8 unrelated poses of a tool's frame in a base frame.
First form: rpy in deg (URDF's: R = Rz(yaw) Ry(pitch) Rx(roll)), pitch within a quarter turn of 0, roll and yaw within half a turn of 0; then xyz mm.
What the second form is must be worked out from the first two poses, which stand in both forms.
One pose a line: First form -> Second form
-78.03 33.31 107.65 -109 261 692 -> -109 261 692 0.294 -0.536 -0.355 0.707
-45.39 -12.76 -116.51 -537 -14 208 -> -537 -14 208 0.446 -0.289 0.272 -0.802
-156.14 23.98 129.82 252 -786 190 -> 252 -786 190 0.098 0.445 0.849 -0.269
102.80 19.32 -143.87 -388 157 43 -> -388 157 43 0.066 0.338 -0.700 -0.625
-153.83 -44.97 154.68 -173 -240 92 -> -173 -240 92 0.409 -0.113 -0.897 0.122
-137.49 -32.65 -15.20 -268 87 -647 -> -268 87 -647 0.310 -0.900 0.017 -0.306
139.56 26.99 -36.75 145 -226 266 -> 145 -226 266 0.250 0.891 -0.211 -0.314
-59.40 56.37 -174.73 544 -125 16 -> 544 -125 16 0.269 0.390 0.455 -0.754
